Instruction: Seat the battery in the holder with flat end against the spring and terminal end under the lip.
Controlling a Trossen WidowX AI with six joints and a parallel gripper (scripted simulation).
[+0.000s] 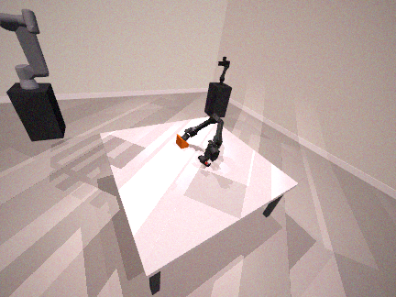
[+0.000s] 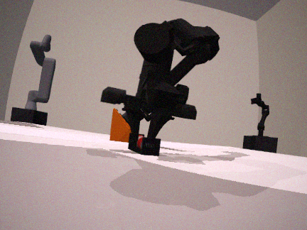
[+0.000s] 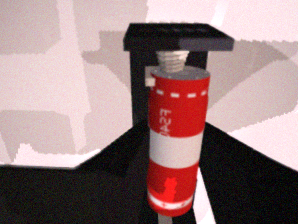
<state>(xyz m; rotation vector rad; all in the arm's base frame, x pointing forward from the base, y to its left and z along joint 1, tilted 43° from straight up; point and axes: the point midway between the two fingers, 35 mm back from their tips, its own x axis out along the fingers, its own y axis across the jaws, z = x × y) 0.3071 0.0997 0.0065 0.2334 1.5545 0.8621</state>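
Now: the white battery 1 cm above my gripper tip.
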